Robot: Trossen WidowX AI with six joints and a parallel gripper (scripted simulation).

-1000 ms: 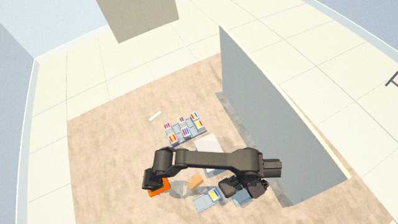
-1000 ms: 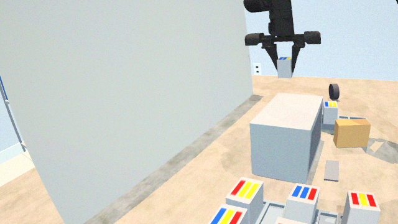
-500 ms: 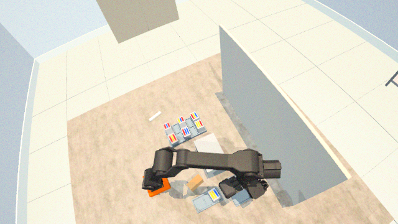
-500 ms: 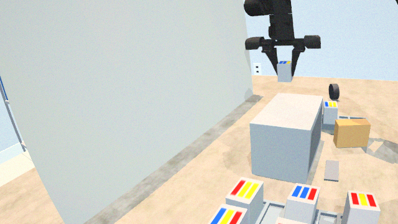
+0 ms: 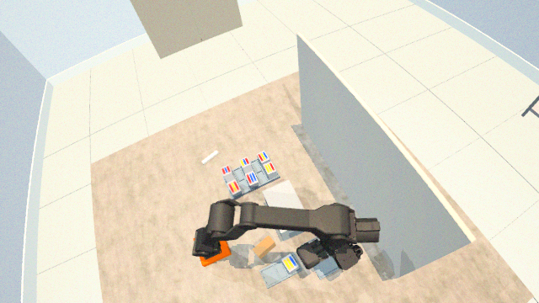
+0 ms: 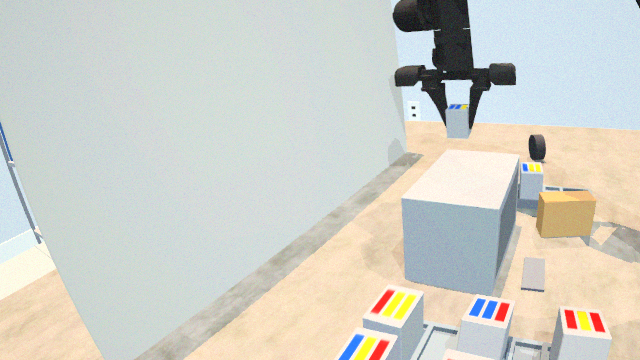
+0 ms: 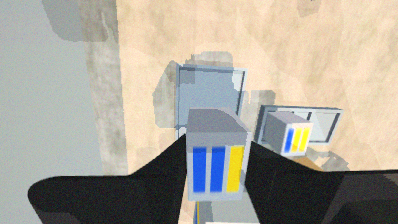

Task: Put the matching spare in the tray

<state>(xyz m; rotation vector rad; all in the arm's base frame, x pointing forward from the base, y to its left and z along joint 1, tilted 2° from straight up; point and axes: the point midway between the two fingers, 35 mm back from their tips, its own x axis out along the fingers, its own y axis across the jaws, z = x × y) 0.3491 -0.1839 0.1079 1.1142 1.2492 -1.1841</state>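
Right now the grey tray is 10 mm behind my gripper tip, 10 mm to the left of it and 100 mm below it. The rest, counted from my gripper tip: black wheel (120 mm behind, 180 mm to the right, 80 mm below); grey wall panel (180 mm ahead, 180 mm to the left, 120 mm above); tan box (170 mm behind, 110 mm to the left, 80 mm below).
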